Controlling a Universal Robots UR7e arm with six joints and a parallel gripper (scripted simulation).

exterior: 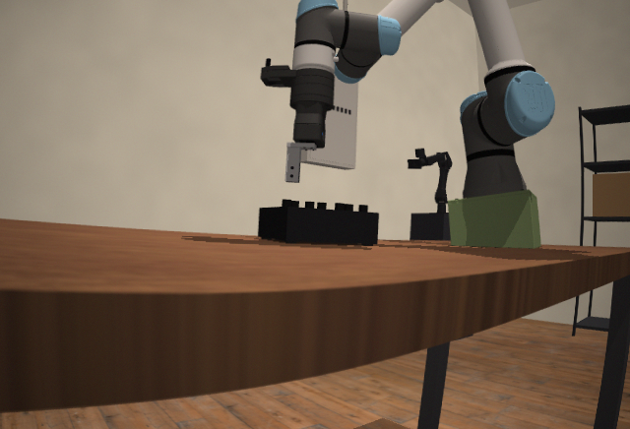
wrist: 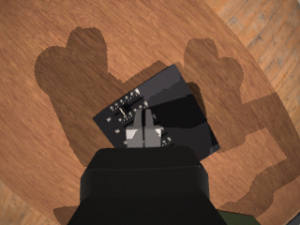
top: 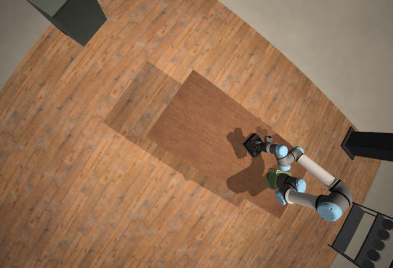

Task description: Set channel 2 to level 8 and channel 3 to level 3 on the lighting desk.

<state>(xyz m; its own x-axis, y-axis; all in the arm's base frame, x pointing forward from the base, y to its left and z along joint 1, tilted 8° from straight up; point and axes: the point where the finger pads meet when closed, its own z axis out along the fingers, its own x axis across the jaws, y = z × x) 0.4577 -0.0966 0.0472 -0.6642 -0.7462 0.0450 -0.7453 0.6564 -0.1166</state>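
My hand is 2 cm short of the fader cap, 2 cm to the right of it and 5 cm above it.
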